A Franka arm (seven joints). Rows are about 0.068 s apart.
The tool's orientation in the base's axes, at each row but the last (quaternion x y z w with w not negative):
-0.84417, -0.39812, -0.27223, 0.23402
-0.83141, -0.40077, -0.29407, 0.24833
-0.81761, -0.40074, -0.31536, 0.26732
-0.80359, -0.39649, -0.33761, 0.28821
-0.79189, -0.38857, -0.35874, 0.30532
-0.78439, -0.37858, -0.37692, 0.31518
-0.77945, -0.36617, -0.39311, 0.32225
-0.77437, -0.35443, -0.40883, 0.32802
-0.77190, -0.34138, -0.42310, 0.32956
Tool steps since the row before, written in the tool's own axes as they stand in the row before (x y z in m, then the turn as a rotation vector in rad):
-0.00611, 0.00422, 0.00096, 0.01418, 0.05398, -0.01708
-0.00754, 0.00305, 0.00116, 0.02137, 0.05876, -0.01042
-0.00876, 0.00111, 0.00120, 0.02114, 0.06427, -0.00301
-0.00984, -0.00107, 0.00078, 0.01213, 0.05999, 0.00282
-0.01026, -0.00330, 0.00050, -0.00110, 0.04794, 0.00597
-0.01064, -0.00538, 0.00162, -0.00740, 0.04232, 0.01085
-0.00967, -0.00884, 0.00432, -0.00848, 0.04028, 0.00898
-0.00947, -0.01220, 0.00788, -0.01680, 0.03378, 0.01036
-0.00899, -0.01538, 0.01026, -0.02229, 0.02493, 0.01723
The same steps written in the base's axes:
0.00037, -0.00516, -0.00541, 0.04608, -0.03368, 0.01221
-0.00100, -0.00487, -0.00654, 0.05553, -0.02828, 0.01162
-0.00293, -0.00403, -0.00739, 0.06219, -0.02623, 0.00556
-0.00515, -0.00323, -0.00785, 0.05634, -0.02373, -0.00408
-0.00711, -0.00200, -0.00787, 0.04150, -0.02041, -0.01402
-0.00847, 0.00024, -0.00854, 0.03584, -0.01596, -0.02060
-0.00975, 0.00498, -0.00840, 0.03300, -0.01671, -0.02018
-0.01074, 0.01014, -0.00909, 0.02479, -0.01447, -0.02658
-0.01168, 0.01441, -0.00887, 0.01835, -0.00549, -0.03238

